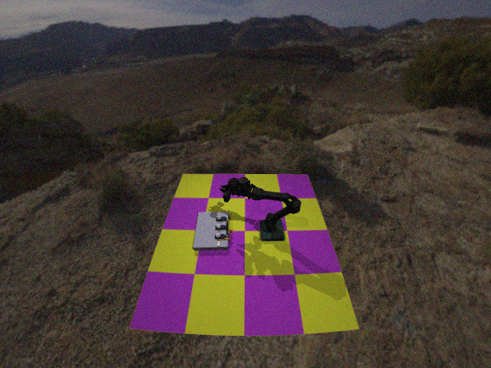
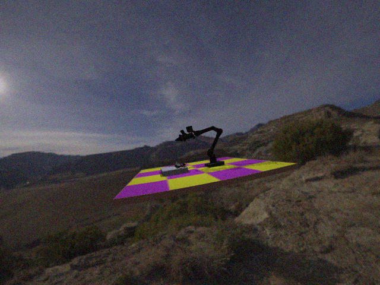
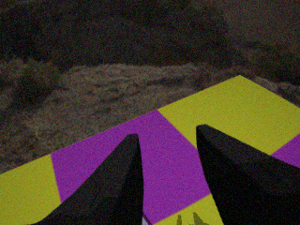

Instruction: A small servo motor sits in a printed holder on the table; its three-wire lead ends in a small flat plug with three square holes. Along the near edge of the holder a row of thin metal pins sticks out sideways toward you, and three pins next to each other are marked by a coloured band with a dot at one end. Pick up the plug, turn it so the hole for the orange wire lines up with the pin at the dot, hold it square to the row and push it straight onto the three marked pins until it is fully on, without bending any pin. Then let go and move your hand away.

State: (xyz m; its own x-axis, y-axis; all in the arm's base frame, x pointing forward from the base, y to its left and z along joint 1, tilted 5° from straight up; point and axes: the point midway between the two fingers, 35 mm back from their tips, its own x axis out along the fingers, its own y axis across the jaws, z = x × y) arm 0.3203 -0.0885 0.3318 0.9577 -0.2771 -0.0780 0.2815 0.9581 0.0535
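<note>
Now: the yellow band 260 mm below my gripper tip, 80 mm to the left of it and 40 mm behind it. From my gripper tip the other things lie so: grey printed holder (310 mm below, 160 mm to the left, 110 mm ahead).
</note>
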